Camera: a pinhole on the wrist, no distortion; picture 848 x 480 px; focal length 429.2 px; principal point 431.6 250.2 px. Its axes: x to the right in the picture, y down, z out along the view. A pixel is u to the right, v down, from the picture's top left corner.
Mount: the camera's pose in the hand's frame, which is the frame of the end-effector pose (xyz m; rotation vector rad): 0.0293 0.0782 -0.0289 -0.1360 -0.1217 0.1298
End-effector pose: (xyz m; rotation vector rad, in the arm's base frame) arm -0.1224 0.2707 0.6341 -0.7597 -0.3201 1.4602
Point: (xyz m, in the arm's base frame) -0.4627 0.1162 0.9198
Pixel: 201.4 239.5
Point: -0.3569 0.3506 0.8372
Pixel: 436.5 153.4
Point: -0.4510 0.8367 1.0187
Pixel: 745.8 72.8
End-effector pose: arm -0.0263 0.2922 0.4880 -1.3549 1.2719 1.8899
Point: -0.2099 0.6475 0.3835
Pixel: 566.2 24.4
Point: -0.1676 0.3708 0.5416
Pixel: 404.5 251.7
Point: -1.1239 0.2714 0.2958
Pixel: outside the picture
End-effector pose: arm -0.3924 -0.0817 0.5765 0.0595 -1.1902 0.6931
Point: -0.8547 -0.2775 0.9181
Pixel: 534.5 108.6
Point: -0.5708 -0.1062 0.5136
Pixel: 172.7 268.1
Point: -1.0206 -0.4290 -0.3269
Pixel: outside the picture
